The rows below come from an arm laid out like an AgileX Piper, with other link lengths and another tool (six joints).
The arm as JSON. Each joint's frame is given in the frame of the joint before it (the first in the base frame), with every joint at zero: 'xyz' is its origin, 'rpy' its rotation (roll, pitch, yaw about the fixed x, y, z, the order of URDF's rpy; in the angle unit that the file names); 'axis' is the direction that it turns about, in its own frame. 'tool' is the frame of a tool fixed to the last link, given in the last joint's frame.
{
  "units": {
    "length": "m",
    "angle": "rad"
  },
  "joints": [
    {
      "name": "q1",
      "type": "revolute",
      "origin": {
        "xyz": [
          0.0,
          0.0,
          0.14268
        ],
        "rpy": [
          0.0,
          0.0,
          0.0
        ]
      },
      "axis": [
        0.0,
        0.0,
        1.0
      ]
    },
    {
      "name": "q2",
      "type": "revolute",
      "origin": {
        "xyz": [
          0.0,
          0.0,
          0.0
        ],
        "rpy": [
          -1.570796,
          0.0,
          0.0
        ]
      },
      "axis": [
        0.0,
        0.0,
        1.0
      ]
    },
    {
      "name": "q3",
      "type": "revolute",
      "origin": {
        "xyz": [
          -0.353,
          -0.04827,
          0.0
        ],
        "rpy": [
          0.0,
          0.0,
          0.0
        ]
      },
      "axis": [
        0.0,
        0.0,
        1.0
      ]
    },
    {
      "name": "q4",
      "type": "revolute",
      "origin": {
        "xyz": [
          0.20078,
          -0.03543,
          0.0
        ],
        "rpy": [
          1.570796,
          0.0,
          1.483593
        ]
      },
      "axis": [
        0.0,
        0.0,
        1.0
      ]
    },
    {
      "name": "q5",
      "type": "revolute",
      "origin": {
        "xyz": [
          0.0,
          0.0,
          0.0
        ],
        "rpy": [
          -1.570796,
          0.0,
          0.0
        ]
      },
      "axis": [
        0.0,
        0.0,
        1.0
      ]
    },
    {
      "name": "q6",
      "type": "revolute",
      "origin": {
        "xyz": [
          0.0,
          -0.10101,
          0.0
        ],
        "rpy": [
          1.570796,
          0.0,
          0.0
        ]
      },
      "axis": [
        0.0,
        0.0,
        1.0
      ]
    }
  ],
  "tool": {
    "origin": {
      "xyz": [
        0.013,
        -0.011,
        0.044
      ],
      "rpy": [
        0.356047,
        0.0,
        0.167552
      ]
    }
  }
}
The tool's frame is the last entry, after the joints.
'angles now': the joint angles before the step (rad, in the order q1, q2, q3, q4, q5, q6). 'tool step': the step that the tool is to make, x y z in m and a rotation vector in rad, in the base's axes. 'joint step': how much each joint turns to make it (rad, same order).
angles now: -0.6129 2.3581 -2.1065 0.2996 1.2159 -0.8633
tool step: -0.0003 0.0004 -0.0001 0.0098 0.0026 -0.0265
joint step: -0.0001 0.0000 0.0003 0.0011 -0.0002 0.0278
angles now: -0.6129 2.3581 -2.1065 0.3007 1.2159 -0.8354
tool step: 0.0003 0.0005 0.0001 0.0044 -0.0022 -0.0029
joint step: -0.0001 0.0000 0.0001 0.0045 0.0001 0.0023
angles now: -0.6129 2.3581 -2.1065 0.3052 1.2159 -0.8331
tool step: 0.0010 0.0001 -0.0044 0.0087 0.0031 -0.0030
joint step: 0.0000 0.0089 0.0000 0.0052 -0.0019 0.0016
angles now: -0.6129 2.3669 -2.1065 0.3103 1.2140 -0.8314
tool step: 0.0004 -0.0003 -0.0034 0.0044 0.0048 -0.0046
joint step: 0.0000 0.0067 -0.0001 0.0001 -0.0014 0.0044
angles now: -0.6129 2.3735 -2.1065 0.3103 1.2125 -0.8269
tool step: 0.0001 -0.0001 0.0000 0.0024 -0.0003 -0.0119
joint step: -0.0001 0.0000 0.0001 0.0001 -0.0025 0.0118
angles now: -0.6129 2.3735 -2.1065 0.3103 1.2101 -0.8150
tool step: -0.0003 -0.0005 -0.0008 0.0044 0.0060 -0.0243
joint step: 0.0000 0.0023 -0.0025 -0.0050 0.0001 0.0268
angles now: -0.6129 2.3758 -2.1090 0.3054 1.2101 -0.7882
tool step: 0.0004 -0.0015 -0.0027 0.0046 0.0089 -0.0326
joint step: 0.0000 0.0086 -0.0090 -0.0083 0.0002 0.0362
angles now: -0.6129 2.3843 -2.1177 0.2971 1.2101 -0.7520
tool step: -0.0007 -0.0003 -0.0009 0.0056 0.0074 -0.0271
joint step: -0.0001 0.0015 -0.0002 -0.0053 0.0000 0.0296
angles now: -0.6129 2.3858 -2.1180 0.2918 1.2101 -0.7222
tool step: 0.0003 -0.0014 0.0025 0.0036 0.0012 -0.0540
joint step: 0.0000 0.0002 -0.0129 -0.0092 0.0001 0.0589
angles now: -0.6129 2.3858 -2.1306 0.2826 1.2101 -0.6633
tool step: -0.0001 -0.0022 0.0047 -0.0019 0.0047 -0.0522
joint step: 0.0001 0.0006 -0.0253 -0.0175 0.0123 0.0616
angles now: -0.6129 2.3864 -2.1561 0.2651 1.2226 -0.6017
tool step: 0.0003 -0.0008 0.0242 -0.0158 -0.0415 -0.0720
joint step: 0.0001 -0.0337 -0.0304 -0.0077 0.0021 0.0782
